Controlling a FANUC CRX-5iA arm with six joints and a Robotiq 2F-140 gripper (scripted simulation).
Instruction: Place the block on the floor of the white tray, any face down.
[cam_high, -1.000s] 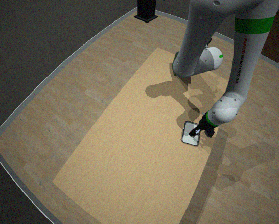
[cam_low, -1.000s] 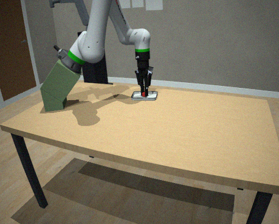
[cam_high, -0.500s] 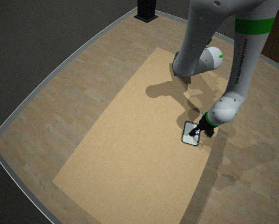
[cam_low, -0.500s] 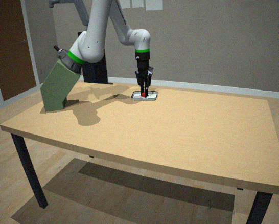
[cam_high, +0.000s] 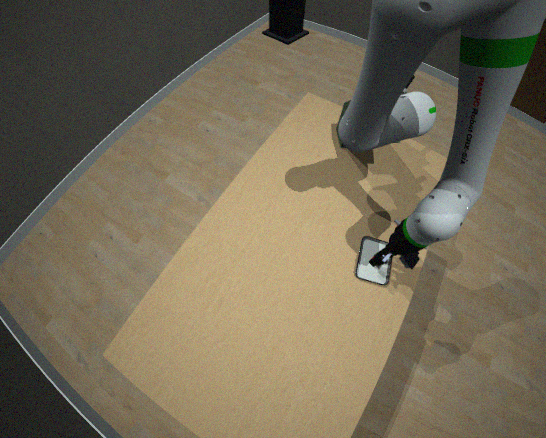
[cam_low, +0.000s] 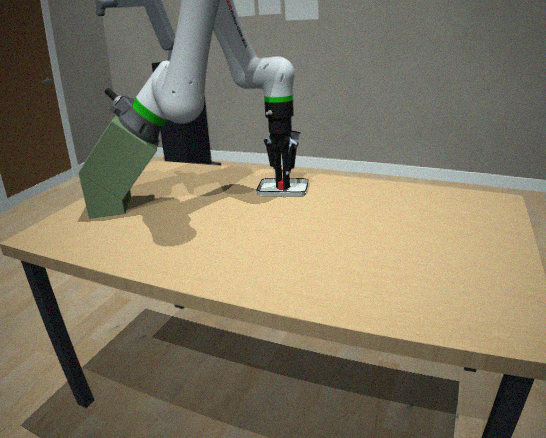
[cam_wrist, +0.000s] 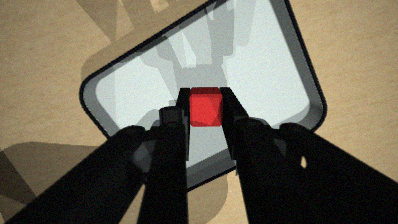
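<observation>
Now: the red block 2 cm below my hand. From my hand the other things lie so: white tray (3 cm below).
</observation>
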